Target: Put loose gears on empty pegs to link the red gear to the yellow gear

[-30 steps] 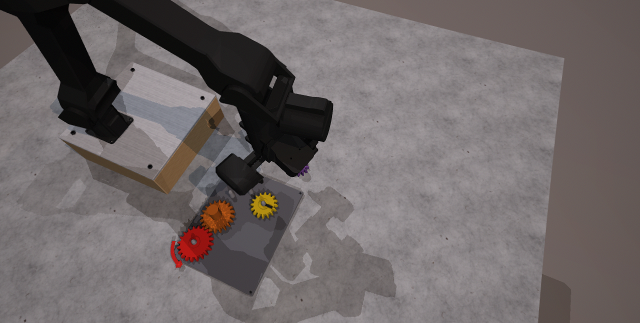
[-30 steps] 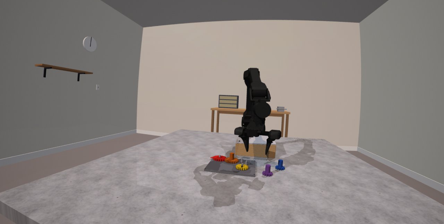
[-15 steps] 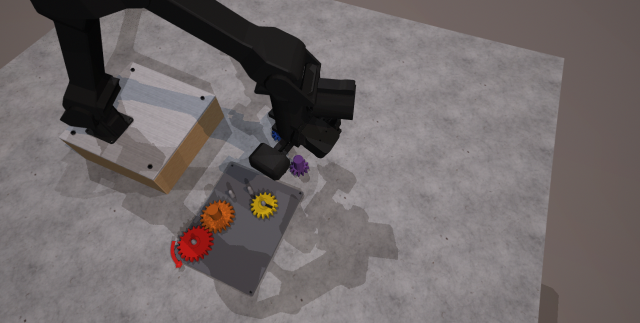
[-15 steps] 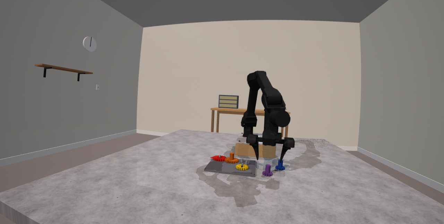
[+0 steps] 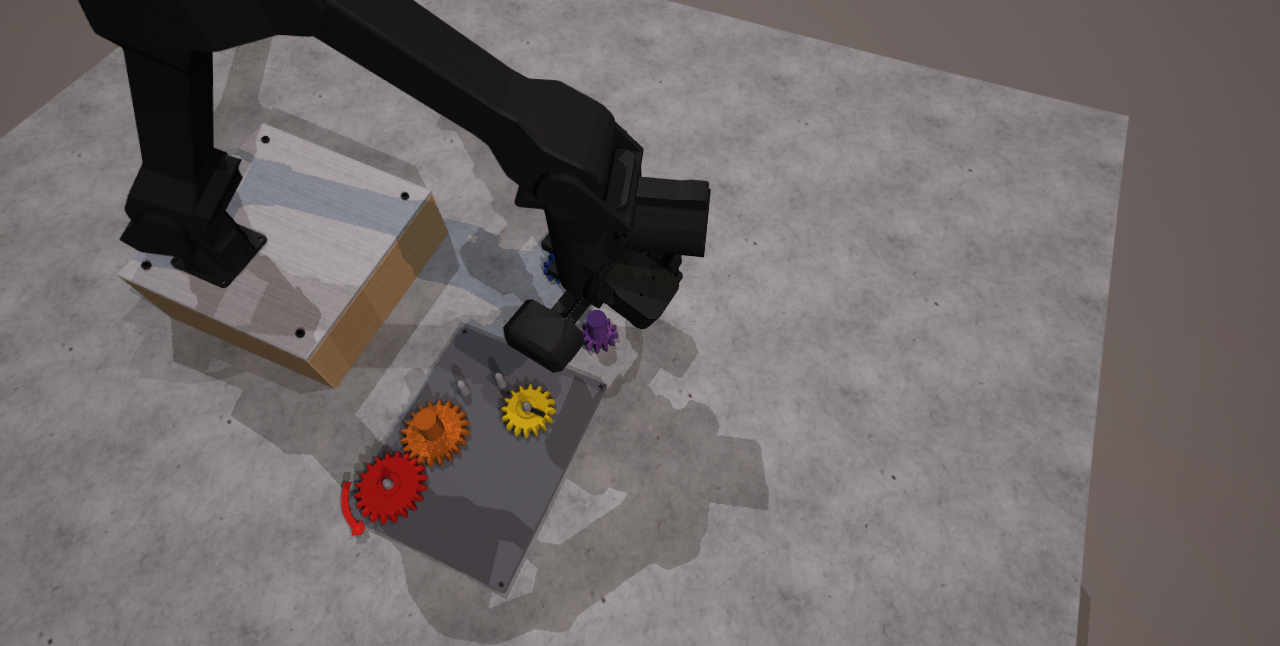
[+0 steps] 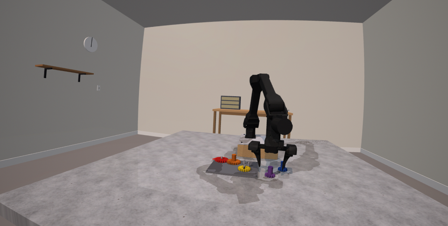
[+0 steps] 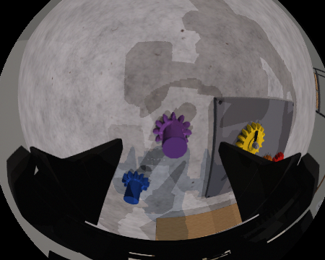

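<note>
My gripper tip is 2 cm above the purple gear. Round my gripper tip: yellow gear: 11 cm to the right, 2 cm below, 2 cm behind; orange gear: 16 cm to the right, 10 cm behind, 1 cm below; blue gear: 7 cm behind, 6 cm to the left, 2 cm below.
</note>
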